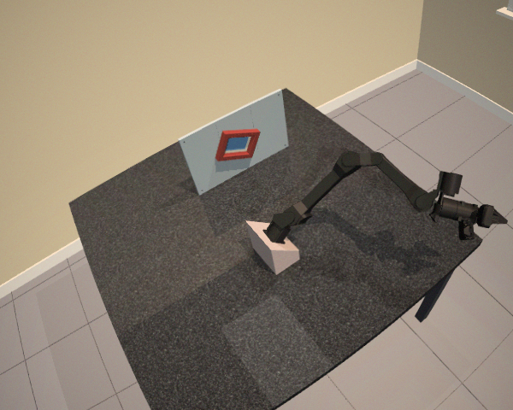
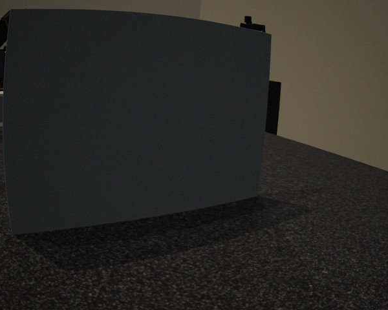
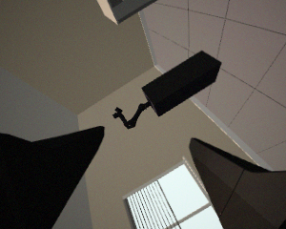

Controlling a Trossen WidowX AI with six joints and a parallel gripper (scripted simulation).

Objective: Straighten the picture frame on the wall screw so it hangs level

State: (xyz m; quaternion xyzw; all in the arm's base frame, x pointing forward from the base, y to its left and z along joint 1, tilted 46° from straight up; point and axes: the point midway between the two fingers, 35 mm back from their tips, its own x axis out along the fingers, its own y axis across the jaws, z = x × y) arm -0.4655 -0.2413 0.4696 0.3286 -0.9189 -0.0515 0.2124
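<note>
The picture frame lies 920 mm ahead of my gripper tip, 430 mm to the left of it and 130 mm below it. Also, from my gripper tip: grey wall panel (930 mm ahead, 420 mm to the left, 150 mm below).
</note>
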